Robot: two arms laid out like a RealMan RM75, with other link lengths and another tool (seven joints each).
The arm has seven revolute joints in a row. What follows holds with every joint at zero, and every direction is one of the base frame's. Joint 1 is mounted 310.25 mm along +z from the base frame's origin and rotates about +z. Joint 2 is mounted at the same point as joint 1 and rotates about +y. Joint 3 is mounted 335.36 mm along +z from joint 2 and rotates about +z. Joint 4 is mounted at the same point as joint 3 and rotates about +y. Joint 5 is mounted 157.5 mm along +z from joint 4 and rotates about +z. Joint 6 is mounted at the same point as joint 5 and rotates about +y. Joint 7 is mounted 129.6 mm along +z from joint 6 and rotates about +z. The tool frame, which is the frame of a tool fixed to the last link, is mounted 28 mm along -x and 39 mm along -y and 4 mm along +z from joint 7; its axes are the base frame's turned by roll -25.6, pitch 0 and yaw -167 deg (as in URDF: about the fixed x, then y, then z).
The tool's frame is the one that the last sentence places.
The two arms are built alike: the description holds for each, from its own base.
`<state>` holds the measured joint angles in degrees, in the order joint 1, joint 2, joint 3, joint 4, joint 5, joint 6, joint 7, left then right.
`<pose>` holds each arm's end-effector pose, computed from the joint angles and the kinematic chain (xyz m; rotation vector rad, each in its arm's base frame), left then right.
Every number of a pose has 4 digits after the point. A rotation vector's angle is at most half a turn.
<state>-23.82 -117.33 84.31 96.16 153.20 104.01 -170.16 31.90 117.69 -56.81 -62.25 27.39 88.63 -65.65</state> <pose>-0.3183 0.2711 0.0967 0.8372 -2.1135 -0.9887 0.3276 0.3778 0.0751 0.9709 2.2784 0.9660</pose>
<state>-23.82 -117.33 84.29 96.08 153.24 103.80 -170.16 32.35 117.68 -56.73 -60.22 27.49 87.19 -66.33</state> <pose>-0.3185 0.2715 0.0966 0.8382 -2.1134 -0.9920 0.3291 0.3798 0.0714 0.9712 2.2830 0.9622</pose>
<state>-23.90 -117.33 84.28 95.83 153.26 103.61 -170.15 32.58 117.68 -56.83 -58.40 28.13 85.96 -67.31</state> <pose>-0.3186 0.2721 0.0963 0.8392 -2.1131 -0.9925 0.3299 0.3805 0.0670 0.9690 2.2976 0.9542</pose>
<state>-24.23 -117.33 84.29 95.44 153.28 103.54 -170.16 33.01 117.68 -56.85 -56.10 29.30 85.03 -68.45</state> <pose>-0.3180 0.2736 0.0958 0.8374 -2.1134 -0.9904 0.3293 0.3809 0.0608 0.9738 2.3231 0.9325</pose>
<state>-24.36 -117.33 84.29 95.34 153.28 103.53 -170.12 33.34 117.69 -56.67 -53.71 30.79 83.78 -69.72</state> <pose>-0.3176 0.2743 0.0957 0.8353 -2.1145 -0.9900 0.3291 0.3813 0.0550 0.9864 2.3508 0.9187</pose>
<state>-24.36 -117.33 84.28 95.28 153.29 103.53 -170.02 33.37 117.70 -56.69 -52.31 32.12 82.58 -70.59</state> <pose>-0.3178 0.2743 0.0957 0.8341 -2.1147 -0.9889 0.3289 0.3818 0.0518 0.9963 2.3703 0.9203</pose>
